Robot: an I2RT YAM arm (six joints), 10 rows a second.
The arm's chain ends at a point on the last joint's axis. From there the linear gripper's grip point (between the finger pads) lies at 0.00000 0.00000 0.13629 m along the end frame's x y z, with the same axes.
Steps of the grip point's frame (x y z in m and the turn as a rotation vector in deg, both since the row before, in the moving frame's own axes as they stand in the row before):
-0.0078 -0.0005 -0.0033 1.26 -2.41 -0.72
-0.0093 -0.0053 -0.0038 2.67 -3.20 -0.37
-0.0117 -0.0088 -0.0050 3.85 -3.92 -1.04
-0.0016 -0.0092 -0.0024 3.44 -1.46 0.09
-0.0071 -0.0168 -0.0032 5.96 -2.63 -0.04
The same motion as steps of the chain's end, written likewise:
-0.0021 0.0025 -0.0031 1.26 -2.41 -0.72
-0.0017 0.0010 -0.0034 2.67 -3.20 -0.37
-0.0023 0.0003 -0.0044 3.85 -3.92 -1.04
0.0019 -0.0010 -0.0021 3.44 -1.46 0.09
-0.0009 -0.0027 -0.0023 5.96 -2.63 -0.04

